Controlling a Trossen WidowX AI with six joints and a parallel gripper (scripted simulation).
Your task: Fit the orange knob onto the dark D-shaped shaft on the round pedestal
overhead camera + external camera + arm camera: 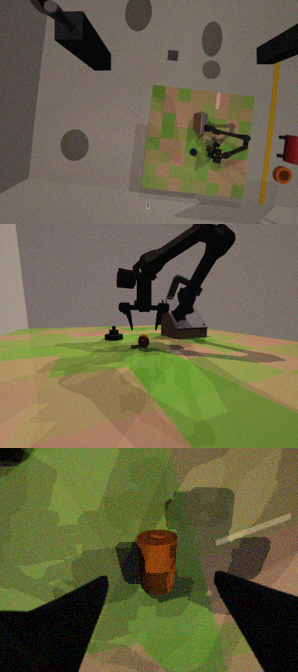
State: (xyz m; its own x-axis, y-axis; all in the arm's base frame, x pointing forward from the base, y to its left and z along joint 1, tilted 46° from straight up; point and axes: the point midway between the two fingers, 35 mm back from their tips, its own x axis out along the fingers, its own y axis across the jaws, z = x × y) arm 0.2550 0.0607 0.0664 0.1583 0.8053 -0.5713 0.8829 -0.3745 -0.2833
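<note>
Now: gripper tip 4 cm above the orange knob, 1 cm to the right of it and 1 cm short of it. Also, from my gripper tip: dark pedestal (19 cm to the right, 6 cm ahead, 3 cm below).
</note>
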